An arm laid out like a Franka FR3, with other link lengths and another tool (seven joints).
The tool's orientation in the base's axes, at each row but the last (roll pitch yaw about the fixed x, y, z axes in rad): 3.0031 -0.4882 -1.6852; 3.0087 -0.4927 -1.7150; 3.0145 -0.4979 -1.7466; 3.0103 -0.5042 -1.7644; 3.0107 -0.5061 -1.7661; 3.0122 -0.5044 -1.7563; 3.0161 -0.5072 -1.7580
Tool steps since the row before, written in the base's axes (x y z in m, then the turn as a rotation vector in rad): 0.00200 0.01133 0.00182 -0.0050 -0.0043 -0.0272; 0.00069 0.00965 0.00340 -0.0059 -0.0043 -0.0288; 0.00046 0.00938 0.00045 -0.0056 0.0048 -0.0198; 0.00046 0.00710 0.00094 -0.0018 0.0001 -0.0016; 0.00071 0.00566 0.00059 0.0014 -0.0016 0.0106; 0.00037 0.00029 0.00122 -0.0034 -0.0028 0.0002; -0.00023 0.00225 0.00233 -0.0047 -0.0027 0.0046
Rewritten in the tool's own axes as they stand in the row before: -0.00929 0.00028 -0.00702 -0.0085 0.0008 0.0267; -0.00689 0.00170 -0.00740 -0.0091 0.0015 0.0282; -0.00797 0.00179 -0.00465 -0.0127 0.0043 0.0163; -0.00572 0.00146 -0.00408 -0.0006 0.0016 0.0017; -0.00469 0.00083 -0.00319 0.0063 -0.0005 -0.0088; 0.00028 -0.00015 -0.00127 0.0031 0.0026 0.0018; -0.00076 0.00103 -0.00298 0.0053 0.0044 -0.0018
